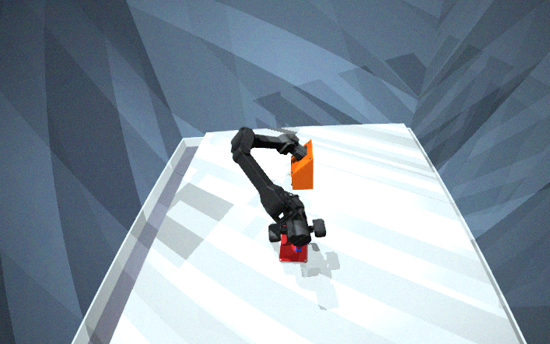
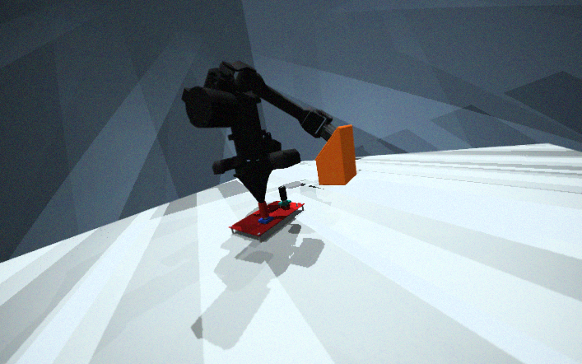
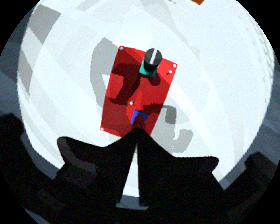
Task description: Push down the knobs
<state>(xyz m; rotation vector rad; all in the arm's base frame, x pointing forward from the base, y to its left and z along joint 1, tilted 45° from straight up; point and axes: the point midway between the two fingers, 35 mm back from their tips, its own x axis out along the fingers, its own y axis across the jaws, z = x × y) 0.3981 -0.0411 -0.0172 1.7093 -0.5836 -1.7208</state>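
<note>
Now: gripper tip 30 mm above the blue potentiometer. Round my gripper tip: teal potentiometer (80 mm behind, 10 mm to the right, 20 mm below).
</note>
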